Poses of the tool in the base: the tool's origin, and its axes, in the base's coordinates. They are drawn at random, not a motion.
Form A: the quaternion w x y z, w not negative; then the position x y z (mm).
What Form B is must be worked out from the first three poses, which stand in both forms.
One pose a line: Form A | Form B
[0.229 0.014 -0.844 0.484 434 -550 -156] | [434 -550 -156 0.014 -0.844 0.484 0.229]
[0.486 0.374 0.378 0.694 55 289 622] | [55 289 622 0.374 0.378 0.694 0.486]
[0.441 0.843 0.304 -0.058 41 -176 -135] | [41 -176 -135 0.843 0.304 -0.058 0.441]
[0.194 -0.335 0.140 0.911 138 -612 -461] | [138 -612 -461 -0.335 0.140 0.911 0.194]
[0.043 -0.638 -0.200 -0.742 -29 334 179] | [-29 334 179 -0.638 -0.200 -0.742 0.043]
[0.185 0.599 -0.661 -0.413 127 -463 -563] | [127 -463 -563 0.599 -0.661 -0.413 0.185]
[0.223 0.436 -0.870 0.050 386 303 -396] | [386 303 -396 0.436 -0.870 0.050 0.223]
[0.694 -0.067 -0.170 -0.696 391 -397 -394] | [391 -397 -394 -0.067 -0.170 -0.696 0.694]
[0.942 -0.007 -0.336 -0.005 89 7 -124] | [89 7 -124 -0.007 -0.336 -0.005 0.942]
